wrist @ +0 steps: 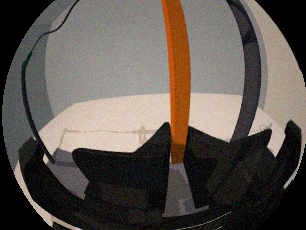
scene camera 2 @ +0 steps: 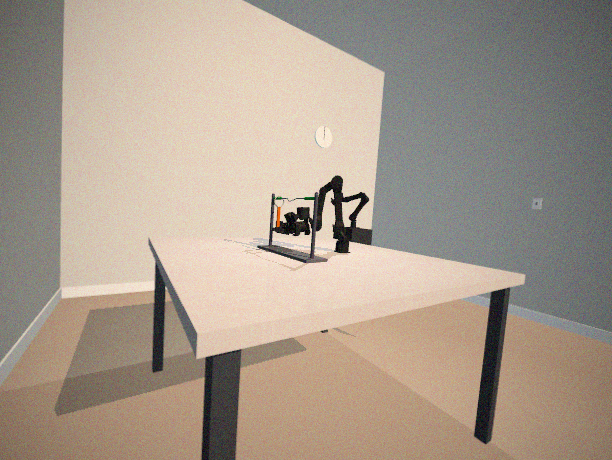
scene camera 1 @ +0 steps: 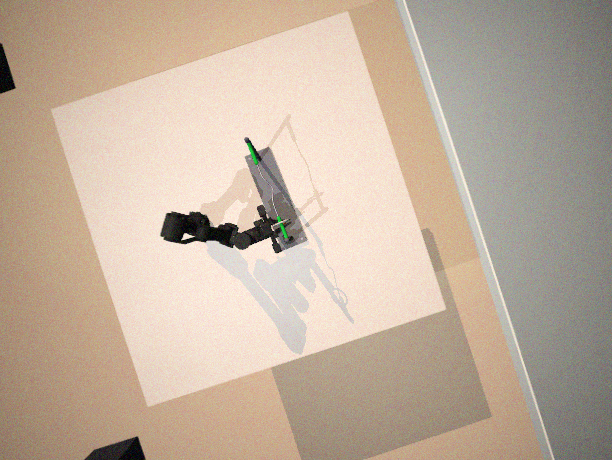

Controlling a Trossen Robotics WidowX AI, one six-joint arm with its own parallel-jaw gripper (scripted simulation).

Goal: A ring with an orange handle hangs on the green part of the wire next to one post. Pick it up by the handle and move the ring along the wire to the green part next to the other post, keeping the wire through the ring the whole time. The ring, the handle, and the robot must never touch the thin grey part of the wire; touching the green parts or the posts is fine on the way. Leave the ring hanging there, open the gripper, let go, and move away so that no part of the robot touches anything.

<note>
My gripper (scene camera 1: 291, 220) holds a ring.
My gripper shows as well in the wrist view (wrist: 172, 126).
</note>
